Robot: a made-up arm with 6 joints.
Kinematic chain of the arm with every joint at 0, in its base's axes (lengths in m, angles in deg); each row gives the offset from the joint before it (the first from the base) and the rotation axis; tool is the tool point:
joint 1: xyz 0 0 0.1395 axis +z
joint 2: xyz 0 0 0 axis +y
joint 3: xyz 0 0 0.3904 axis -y
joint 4: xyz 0 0 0 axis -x
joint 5: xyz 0.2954 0 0 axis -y
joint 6: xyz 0 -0.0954 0 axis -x
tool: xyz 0 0 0
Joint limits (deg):
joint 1: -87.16..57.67
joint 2: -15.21..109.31
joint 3: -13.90..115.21
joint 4: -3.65..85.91
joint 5: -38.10..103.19
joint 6: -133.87..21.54
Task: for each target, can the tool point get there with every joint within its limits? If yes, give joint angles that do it. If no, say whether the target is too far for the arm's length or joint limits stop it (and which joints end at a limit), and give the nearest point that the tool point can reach.
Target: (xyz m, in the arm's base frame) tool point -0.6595 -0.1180 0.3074
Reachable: no: joint limits stop it (at a limit: joint 2, joint 3, joint 4) | nearest point -0.3607 -0.0645 0.6794 | short by 0.480 m
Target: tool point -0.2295 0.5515 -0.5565
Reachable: no: too far | nearest point 0.1954 0.2961 -0.2996 | short by 0.558 m
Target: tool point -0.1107 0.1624 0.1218
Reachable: no: joint limits stop it (at a limit: joint 1, joint 3, joint 4) | nearest point 0.3015 0.2984 0.0457 | short by 0.441 m
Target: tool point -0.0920 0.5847 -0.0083
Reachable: no: joint limits stop it (at a limit: joint 1, joint 3, joint 4) | nearest point 0.2672 0.4095 -0.0229 | short by 0.400 m
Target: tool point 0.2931 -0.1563 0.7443
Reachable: yes | joints -11.86 32.36 96.22 13.60 -2.32 -7.79
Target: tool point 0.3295 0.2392 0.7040
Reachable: yes | joints 45.25 38.02 82.69 46.54 41.77 -76.78
